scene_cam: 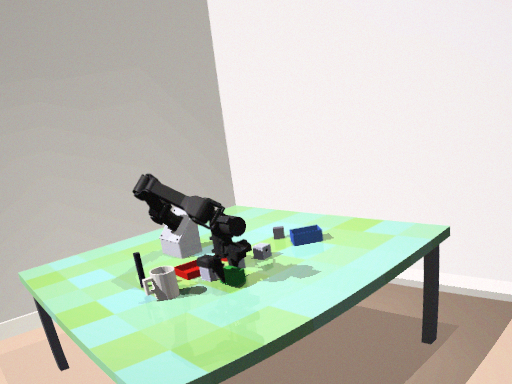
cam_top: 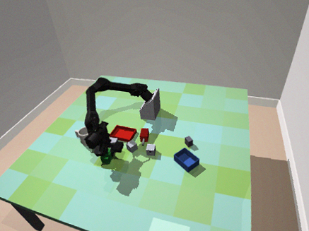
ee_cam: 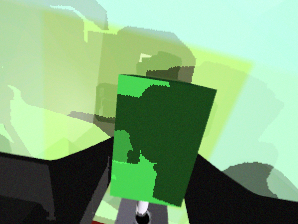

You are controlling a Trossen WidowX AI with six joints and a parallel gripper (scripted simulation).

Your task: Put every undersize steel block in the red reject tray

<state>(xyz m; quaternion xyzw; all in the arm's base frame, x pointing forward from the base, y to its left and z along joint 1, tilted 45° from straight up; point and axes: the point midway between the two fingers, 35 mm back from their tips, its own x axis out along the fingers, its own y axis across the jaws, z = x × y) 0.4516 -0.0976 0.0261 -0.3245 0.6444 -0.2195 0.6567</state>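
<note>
The green GO gauge lies 20 mm above my gripper tip and 10 mm behind it. The rest, counted from my gripper tip: steel block (220 mm to the left, 100 mm behind, 10 mm above); mug (200 mm to the right, 70 mm behind, 30 mm above); red reject tray (190 mm behind).
</note>
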